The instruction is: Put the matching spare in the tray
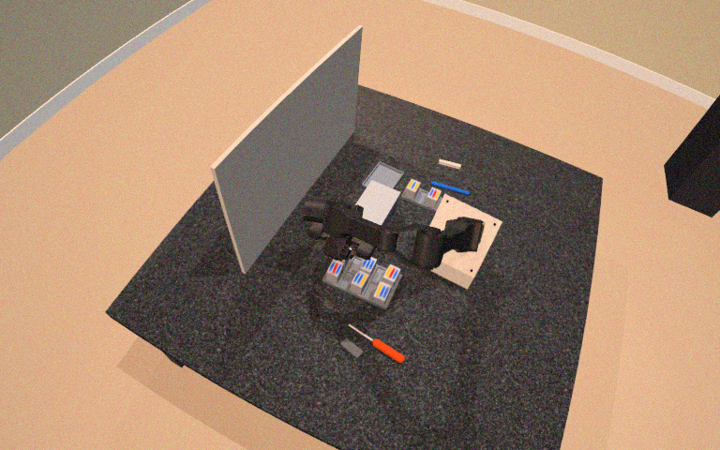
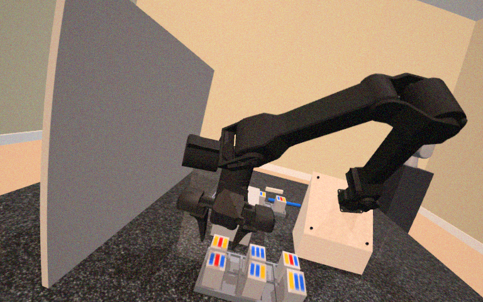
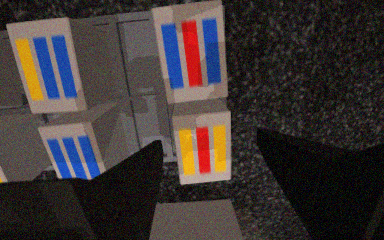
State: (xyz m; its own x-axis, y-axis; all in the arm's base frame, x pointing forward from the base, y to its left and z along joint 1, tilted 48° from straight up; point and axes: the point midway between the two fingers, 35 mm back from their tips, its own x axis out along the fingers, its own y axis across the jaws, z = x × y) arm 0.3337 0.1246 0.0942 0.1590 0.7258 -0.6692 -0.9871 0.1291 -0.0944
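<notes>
Right now my gripper tip is 360 mm to the left of the grey tray and 40 mm above it. The rest, counted from my gripper tip: blue pen (230 mm behind, 420 mm to the right, 40 mm below); tall grey panel (210 mm ahead, 200 mm to the right, 180 mm above).
</notes>
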